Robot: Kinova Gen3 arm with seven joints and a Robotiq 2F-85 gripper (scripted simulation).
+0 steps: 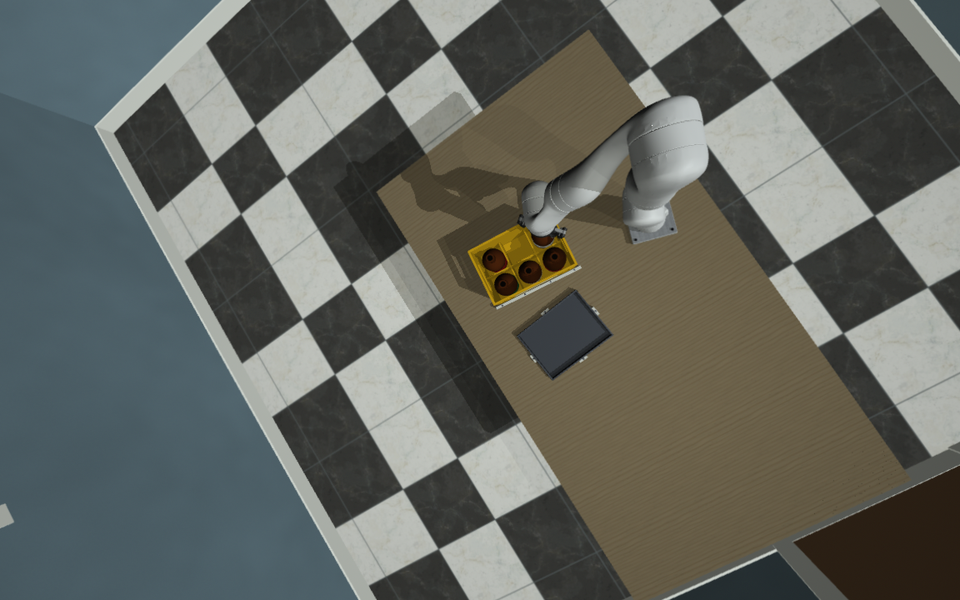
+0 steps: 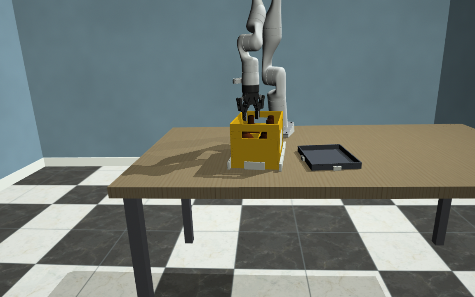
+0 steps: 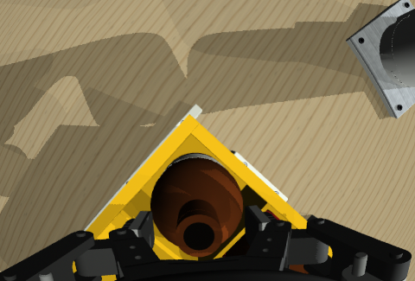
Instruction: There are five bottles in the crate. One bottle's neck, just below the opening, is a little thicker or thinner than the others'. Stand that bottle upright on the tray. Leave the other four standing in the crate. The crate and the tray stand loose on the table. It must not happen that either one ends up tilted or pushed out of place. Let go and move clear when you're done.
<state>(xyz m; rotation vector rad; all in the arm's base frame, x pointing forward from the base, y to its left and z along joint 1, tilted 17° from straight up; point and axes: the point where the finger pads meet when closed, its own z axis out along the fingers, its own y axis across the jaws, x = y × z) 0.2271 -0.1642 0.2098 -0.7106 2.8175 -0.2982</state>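
Right now the brown bottle is 30 mm ahead of my hand, 80 mm to the left of it and 70 mm below it. From my hand the other things lie so: yellow crate: 100 mm ahead, 10 mm to the left, 70 mm below; then dark tray: 180 mm ahead, 280 mm to the left, 140 mm below.
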